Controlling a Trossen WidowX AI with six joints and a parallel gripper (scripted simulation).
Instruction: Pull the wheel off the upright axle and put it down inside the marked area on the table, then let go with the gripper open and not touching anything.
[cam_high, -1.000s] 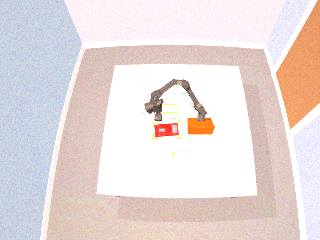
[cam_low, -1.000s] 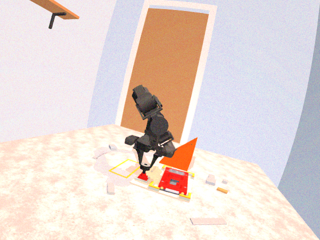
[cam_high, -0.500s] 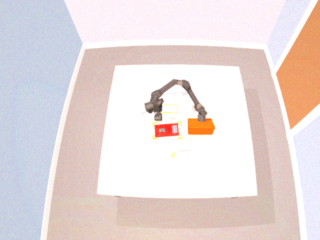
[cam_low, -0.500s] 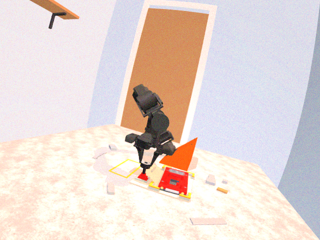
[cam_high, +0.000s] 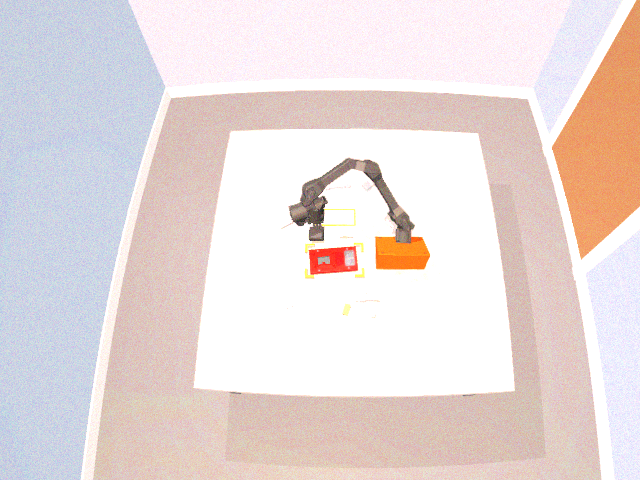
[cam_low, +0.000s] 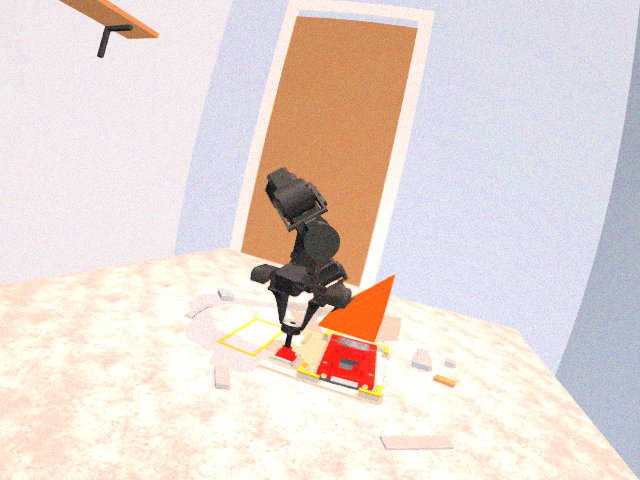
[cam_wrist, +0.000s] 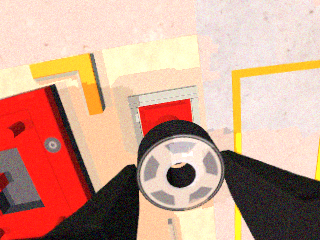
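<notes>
Right now the black axle is 40 mm below my gripper tip. Also, from my gripper tip: wheel (right at my gripper tip).
</notes>
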